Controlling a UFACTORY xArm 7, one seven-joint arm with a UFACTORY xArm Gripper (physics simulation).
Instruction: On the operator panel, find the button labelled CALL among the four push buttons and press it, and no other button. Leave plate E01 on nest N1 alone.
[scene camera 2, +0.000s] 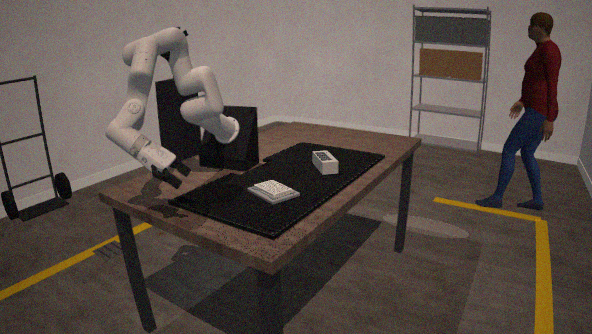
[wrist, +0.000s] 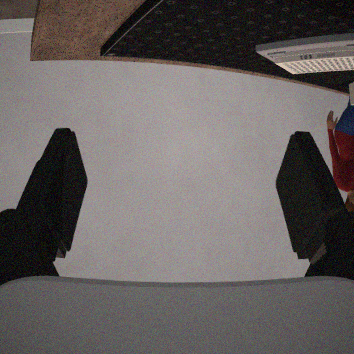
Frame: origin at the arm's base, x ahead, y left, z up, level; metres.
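Seen in the pictures: gripper, fingertip midpoint: (scene camera 2: 184, 179) (wrist: 182, 154); arm's base at its link origin: (scene camera 2: 227, 130).
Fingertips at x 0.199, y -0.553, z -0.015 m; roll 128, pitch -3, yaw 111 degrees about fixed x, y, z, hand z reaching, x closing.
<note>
Offsets run from my fingertips to a thing's top centre. Level surfaces: height alone.
The operator panel {dx +0.240, dy +0.626, dz -0.077 m} (scene camera 2: 327, 165), a pale box with a dark sloped top, stands on the black mat. Its buttons and labels are too small to read in the scene view. Plate E01 {dx +0.161, dy +0.289, dz -0.107 m} (scene camera 2: 273, 187) (wrist: 325, 65), pale with many wells, rests on the grey nest N1 {dx +0.161, dy +0.289, dz -0.117 m} (scene camera 2: 274, 201) (wrist: 305, 43) on the nearer part of the mat. My gripper (scene camera 2: 184, 179) (wrist: 182, 154) is open, with nothing between its fingers. It hangs above the table's left end, apart from the plate and the panel.
The black mat {dz -0.133 m} (scene camera 2: 240, 218) (wrist: 210, 25) lies on the wooden table {dz -0.146 m} (scene camera 2: 145, 202) (wrist: 65, 40). Black boxes (scene camera 2: 227, 145) stand behind the table's left part. A person (scene camera 2: 540, 85) (wrist: 345, 155) stands beyond the table at right, near a shelf rack (scene camera 2: 447, 76).
</note>
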